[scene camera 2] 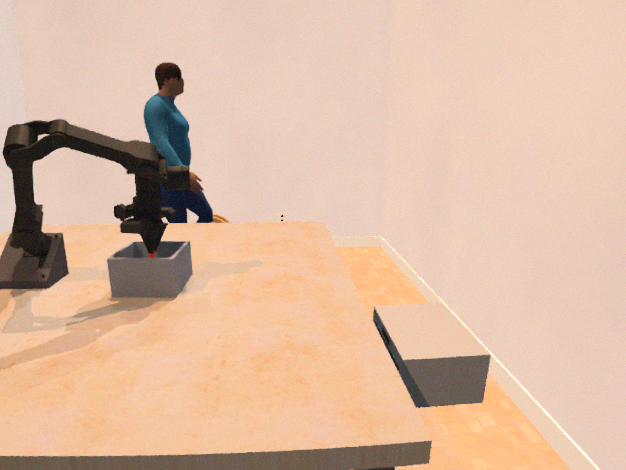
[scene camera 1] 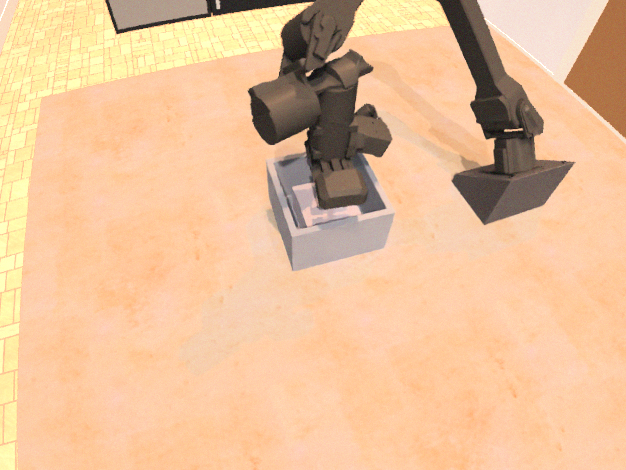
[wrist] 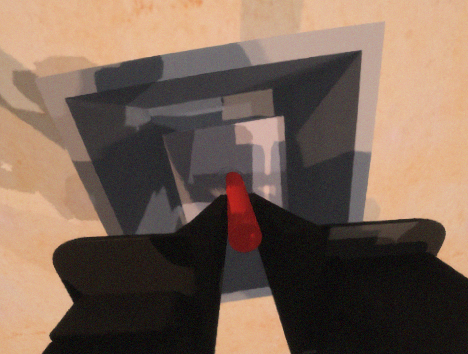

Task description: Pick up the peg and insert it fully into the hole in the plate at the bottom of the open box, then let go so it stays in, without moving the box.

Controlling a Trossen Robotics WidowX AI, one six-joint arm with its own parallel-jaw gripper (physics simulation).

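Places are measured from the arm's base along level axes (x left, y back, z up), in centimetres.
Pixels of known places: gripper, between the fingertips: (scene camera 2: 152,252) (wrist: 237,200); arm's base, origin of its link: (scene camera 2: 38,246) (scene camera 1: 516,171).
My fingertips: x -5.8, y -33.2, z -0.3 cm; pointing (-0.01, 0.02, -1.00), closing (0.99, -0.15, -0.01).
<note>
For each thing: its middle in the pictures, then the offset to it from my fingertips. Level surfaces: height alone.
- red peg, middle of its body: (wrist: 237,198) (scene camera 2: 151,252) dx +0.0, dy +0.2, dz +0.1 cm
- grey open box, middle of its body: (wrist: 231,178) (scene camera 1: 326,204) (scene camera 2: 153,267) dx -0.2, dy +0.2, dz -3.9 cm
- table, height of its surface: dz -8.8 cm
The red peg (scene camera 2: 151,254) (wrist: 240,212) is held between the fingertips and points down into the box. My gripper (scene camera 2: 151,250) (wrist: 237,200) is shut on the peg, with its fingertips at about the height of the box rim. The grey open box (scene camera 1: 338,242) (scene camera 2: 144,278) (wrist: 372,100) stands on the table around the peg. The pale plate (scene camera 1: 303,194) (wrist: 215,150) lies at the bottom of the box. In the wrist view the peg's far end overlaps the plate's middle. The hole is hidden there, and I cannot tell whether the peg's tip is in it.
The box's four walls stand close around the fingers. The arm's base (scene camera 1: 510,194) (scene camera 2: 37,265) stands on the table (scene camera 1: 202,354) (scene camera 2: 227,379) beside the box. A grey block (scene camera 2: 444,374) stands beyond the table's right edge. A person (scene camera 2: 169,131) in blue is behind the table.
</note>
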